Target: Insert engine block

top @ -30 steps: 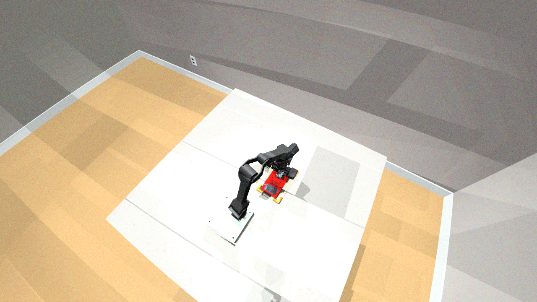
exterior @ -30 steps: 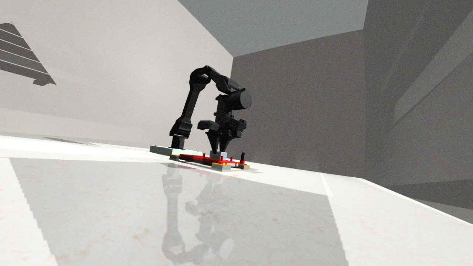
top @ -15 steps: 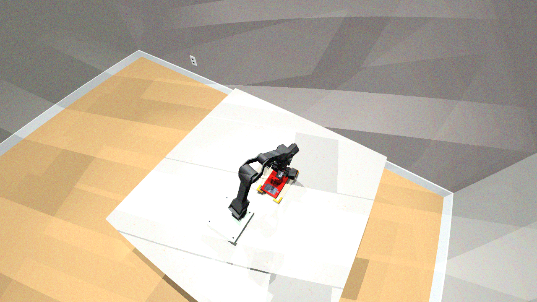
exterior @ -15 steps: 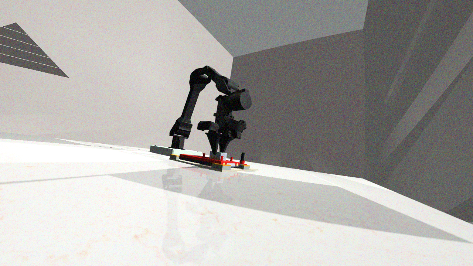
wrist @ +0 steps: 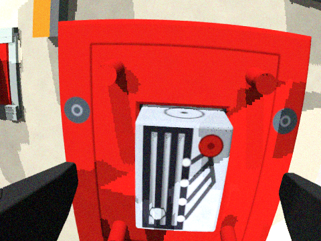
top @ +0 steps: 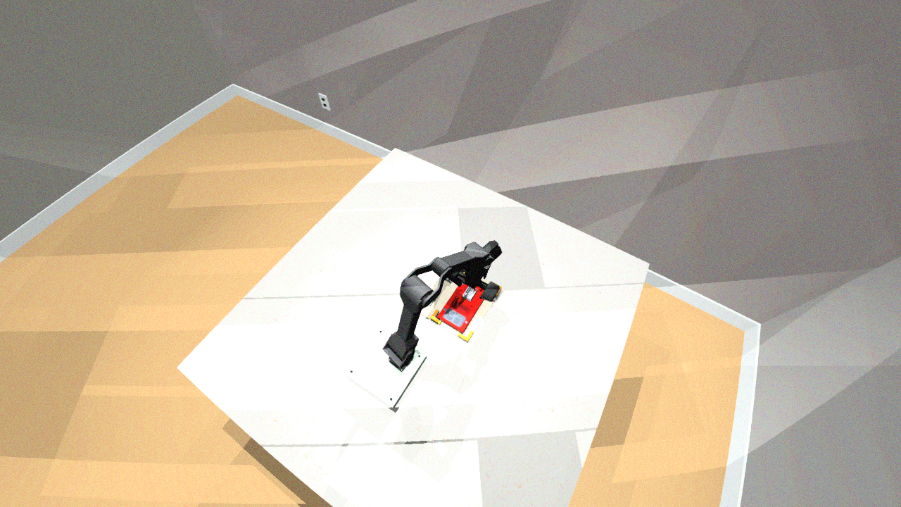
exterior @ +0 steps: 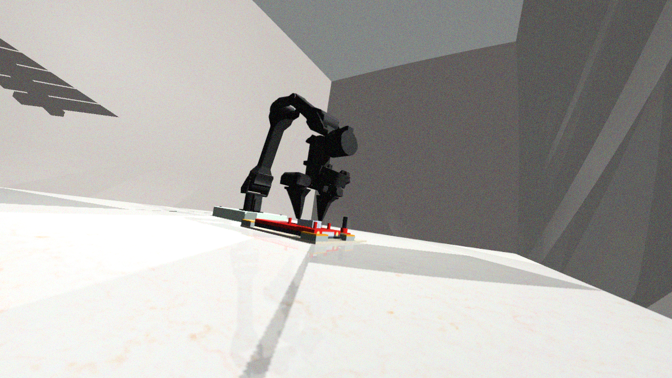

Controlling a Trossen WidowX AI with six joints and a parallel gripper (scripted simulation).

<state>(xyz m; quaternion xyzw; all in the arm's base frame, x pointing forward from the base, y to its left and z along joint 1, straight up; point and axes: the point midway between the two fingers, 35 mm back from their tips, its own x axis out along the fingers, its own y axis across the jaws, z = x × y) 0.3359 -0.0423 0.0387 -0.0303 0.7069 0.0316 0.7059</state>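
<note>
The engine block lies 2 cm below my gripper tip. The rest, counted from my gripper tip: black peg 11 cm to the left, 2 cm ahead, 1 cm below.
</note>
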